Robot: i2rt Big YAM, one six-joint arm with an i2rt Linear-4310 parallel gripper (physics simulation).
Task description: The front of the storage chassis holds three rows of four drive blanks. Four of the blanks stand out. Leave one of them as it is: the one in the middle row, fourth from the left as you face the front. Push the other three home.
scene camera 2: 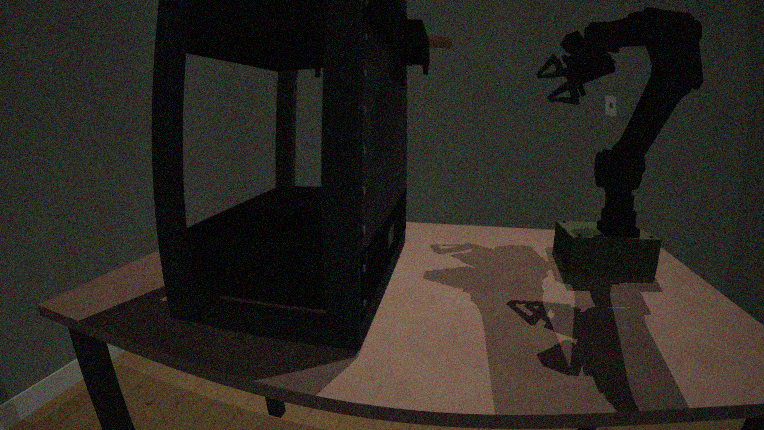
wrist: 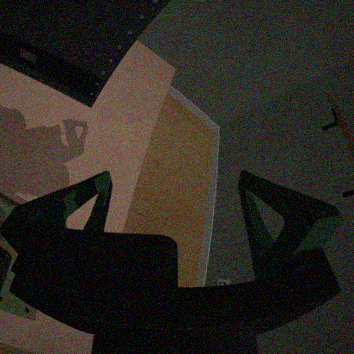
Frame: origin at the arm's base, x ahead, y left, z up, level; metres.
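Where they show: gripper, fingertip midpoint: (scene camera 2: pixel 542 87) (wrist: pixel 174 177); arm's base at its link origin: (scene camera 2: pixel 617 232).
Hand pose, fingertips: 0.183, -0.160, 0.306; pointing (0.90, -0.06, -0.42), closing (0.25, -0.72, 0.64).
Things, the pixels of their top centre, and the offset from my fingertips, as dx, dy, dz. "pt": a spot on its surface instead. Level surfaces: height alone.
- tall black rack at a spot on its surface: (scene camera 2: pixel 342 160) pt +0.237, +0.629, -0.148
- dark block at its top centre: (scene camera 2: pixel 390 39) +0.282, +0.325, +0.047
- pinkish table at its surface level: dz -0.381
The tall black rack (scene camera 2: pixel 342 160) (wrist: pixel 55 25) stands left of the arm in the scene view and shows at the top left of the wrist view. Its front faces the arm and is seen almost edge-on. A dark block (scene camera 2: pixel 418 45) juts out high at its front side, with an orange-red piece (scene camera 2: pixel 441 42) beyond it. The storage chassis and its drive blanks cannot be made out in either view; their rows and depths cannot be told. My gripper (scene camera 2: pixel 543 86) (wrist: pixel 174 177) is open and empty, high above the table, well apart from the rack.
The arm stands on a green base box (scene camera 2: pixel 606 259) (wrist: pixel 17 307) on the pinkish table (scene camera 2: pixel 427 341) (wrist: pixel 122 90). Arm shadows lie across the table. A thin reddish bar (wrist: pixel 341 120) with dark brackets shows at the wrist view's right edge. A wall outlet (scene camera 2: pixel 610 105) (wrist: pixel 223 283) is behind.
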